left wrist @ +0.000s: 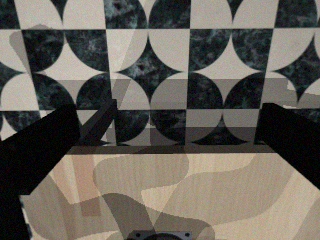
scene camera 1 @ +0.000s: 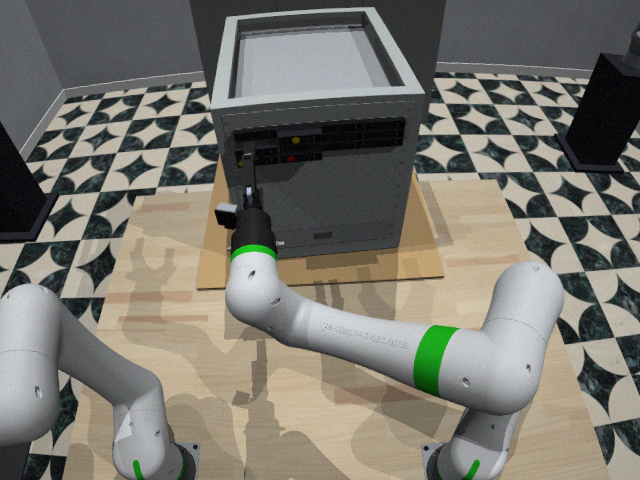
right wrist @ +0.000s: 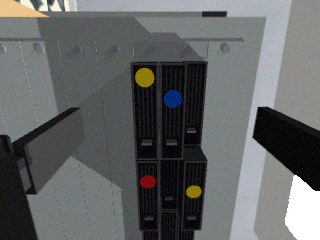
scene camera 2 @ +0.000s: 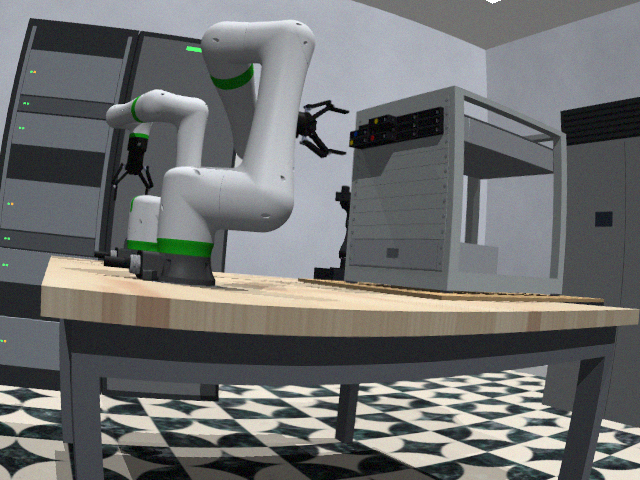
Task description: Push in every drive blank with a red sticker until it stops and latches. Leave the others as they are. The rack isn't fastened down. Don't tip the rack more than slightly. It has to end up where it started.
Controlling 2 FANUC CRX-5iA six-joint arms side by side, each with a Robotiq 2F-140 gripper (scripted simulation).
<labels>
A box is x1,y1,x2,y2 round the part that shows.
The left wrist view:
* my left gripper: [0,103,319,239]
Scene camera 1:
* grey rack: [210,7,424,258]
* red-stickered blank: [279,143,322,163]
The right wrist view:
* my right gripper: [0,107,319,239]
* grey rack: [0,16,265,239]
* yellow-stickered blank: [178,146,207,230]
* red-stickered blank: [136,160,158,230]
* yellow-stickered blank: [130,62,158,159]
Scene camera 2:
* my left gripper: [111,150,152,200]
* my right gripper: [296,100,348,157]
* grey rack: [344,85,566,295]
</labels>
